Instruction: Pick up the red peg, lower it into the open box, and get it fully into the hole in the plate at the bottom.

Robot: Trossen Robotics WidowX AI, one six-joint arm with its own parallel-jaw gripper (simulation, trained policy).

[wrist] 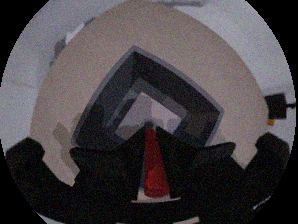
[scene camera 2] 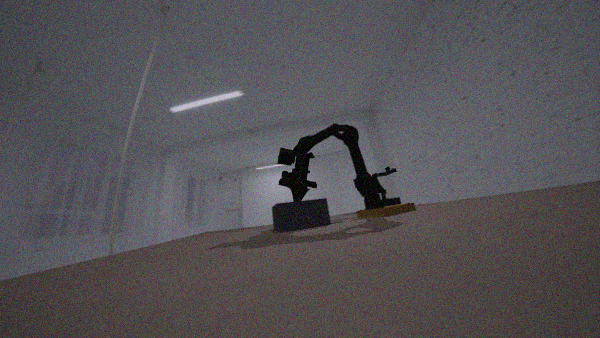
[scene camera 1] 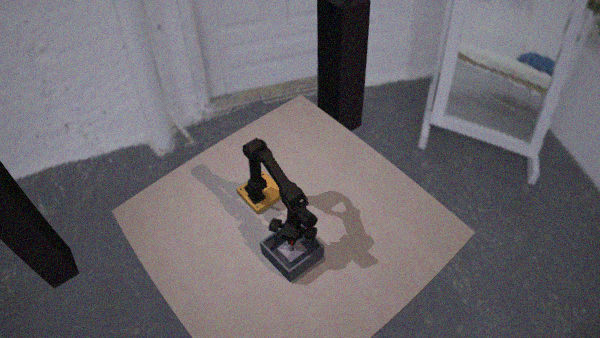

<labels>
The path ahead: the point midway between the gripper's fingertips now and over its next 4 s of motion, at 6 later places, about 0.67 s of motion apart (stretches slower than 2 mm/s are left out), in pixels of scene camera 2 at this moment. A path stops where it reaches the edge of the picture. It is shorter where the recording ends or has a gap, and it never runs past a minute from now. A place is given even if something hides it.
My gripper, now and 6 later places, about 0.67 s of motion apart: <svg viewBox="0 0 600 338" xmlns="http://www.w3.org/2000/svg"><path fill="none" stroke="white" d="M296 203L295 211L291 203L288 193L282 192L285 195L288 194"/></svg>
</labels>
